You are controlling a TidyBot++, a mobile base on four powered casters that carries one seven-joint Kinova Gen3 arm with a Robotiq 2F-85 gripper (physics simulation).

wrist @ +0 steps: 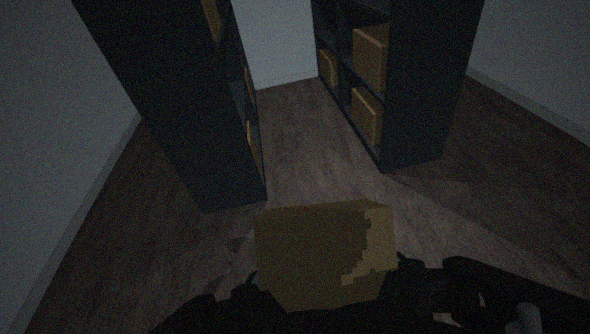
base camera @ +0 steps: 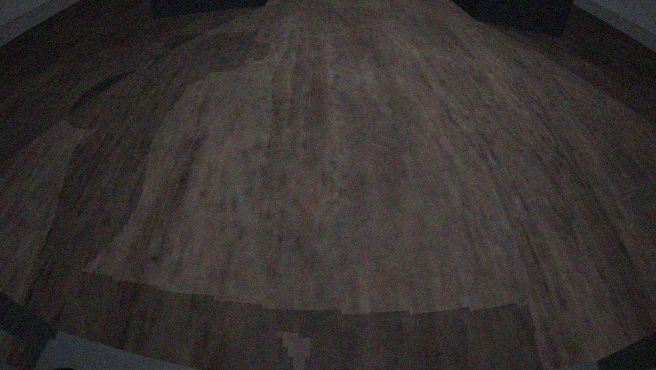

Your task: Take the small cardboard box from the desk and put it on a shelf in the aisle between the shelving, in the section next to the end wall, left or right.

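Frame: origin at the arm's base, x up, y right, z ahead, level; centimetres.
Where they show: gripper, fingertip midpoint: (wrist: 324, 268).
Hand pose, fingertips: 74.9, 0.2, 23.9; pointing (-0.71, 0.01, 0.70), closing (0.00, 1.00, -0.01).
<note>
Each offset is from my fingertips to the centre of the thing, as dx, dy, dz. Level surfaces: height alone.
The small cardboard box {+1.5, +0.0, -2.1} (wrist: 315, 255) is at the bottom middle of the wrist view, between the dark fingers of my gripper (wrist: 324, 268). My gripper is shut on the box and holds it above the floor. Ahead stand two dark shelving units, a left one (wrist: 175, 100) and a right one (wrist: 425, 90), with the aisle between them. Their near ends also show at the top of the base camera view, the left one (base camera: 207, 7) and the right one (base camera: 530, 17). The end wall (wrist: 277, 42) closes the aisle. The inside of the left shelving is mostly hidden by its end panel.
Brown boxes stand in the right shelving: an upper near one {-47.7, +65.4, +157.3} (wrist: 370, 60), a lower near one {-93.4, +65.0, +162.0} (wrist: 365, 117) and a farther one (wrist: 328, 69). Edges of boxes show in the left shelving. Side walls (wrist: 60, 100) (wrist: 540, 65) stand outside both units. Wood floor {dx -114.5} (base camera: 350, 175) runs into the aisle.
</note>
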